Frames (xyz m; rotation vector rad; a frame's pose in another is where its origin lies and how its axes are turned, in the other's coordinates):
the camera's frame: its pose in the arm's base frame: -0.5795 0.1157 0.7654 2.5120 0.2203 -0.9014
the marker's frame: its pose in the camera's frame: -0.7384 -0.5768 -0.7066 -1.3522 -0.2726 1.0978
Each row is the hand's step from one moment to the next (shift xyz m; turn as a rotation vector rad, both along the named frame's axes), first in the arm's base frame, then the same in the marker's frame.
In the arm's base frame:
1: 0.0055 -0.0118 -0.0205 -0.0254 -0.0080 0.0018
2: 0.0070 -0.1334 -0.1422 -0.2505 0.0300 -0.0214
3: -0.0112 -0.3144 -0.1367 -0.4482 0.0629 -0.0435
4: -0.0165 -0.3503 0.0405 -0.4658 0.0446 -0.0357
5: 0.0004 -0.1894 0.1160 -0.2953 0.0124 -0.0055
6: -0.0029 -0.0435 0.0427 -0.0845 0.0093 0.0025
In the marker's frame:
1: 0.0054 -0.0231 -0.0052 -0.0174 -0.0049 0.0196
2: 0.0349 -0.1913 0.0159 -0.2323 -0.0201 0.0986
3: 0.1056 -0.2885 0.1525 -0.4213 -0.0351 0.1675
4: 0.1597 -0.1620 0.2699 -0.4258 -0.0401 0.1931
5: 0.1165 -0.0089 0.1889 -0.2585 -0.0200 0.1421
6: 0.0280 0.0110 0.0531 -0.0757 0.0008 0.0388

